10 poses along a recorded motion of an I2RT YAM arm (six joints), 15 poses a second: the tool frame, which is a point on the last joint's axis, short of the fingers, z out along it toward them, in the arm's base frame.
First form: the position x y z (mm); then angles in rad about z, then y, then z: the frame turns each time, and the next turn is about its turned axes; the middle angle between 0 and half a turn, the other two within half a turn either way.
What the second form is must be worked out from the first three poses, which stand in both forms.
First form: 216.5, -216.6, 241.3, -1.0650, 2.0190, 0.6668
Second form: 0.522, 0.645, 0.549, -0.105, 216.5, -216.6, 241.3
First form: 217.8, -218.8, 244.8, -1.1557, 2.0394, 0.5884
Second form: 0.503, 0.652, 0.548, -0.147, 217.8, -218.8, 244.8
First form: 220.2, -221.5, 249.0, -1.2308, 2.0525, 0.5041
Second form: 0.484, 0.652, 0.553, -0.184, 220.2, -221.5, 249.0
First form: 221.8, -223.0, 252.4, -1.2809, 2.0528, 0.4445
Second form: 0.473, 0.650, 0.556, -0.210, 221.8, -223.0, 252.4
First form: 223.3, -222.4, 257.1, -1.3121, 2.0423, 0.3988
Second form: 0.469, 0.644, 0.559, -0.230, 223.3, -222.4, 257.1
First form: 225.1, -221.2, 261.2, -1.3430, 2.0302, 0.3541
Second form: 0.464, 0.637, 0.562, -0.250, 225.1, -221.2, 261.2
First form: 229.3, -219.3, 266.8, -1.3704, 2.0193, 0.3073
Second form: 0.459, 0.630, 0.566, -0.270, 229.3, -219.3, 266.8
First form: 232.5, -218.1, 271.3, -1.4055, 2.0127, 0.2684
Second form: 0.451, 0.627, 0.566, -0.288, 232.5, -218.1, 271.3
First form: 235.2, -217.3, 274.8, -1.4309, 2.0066, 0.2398
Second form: 0.445, 0.625, 0.566, -0.302, 235.2, -217.3, 274.8
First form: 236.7, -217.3, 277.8, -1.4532, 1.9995, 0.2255
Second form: 0.442, 0.626, 0.562, -0.311, 236.7, -217.3, 277.8
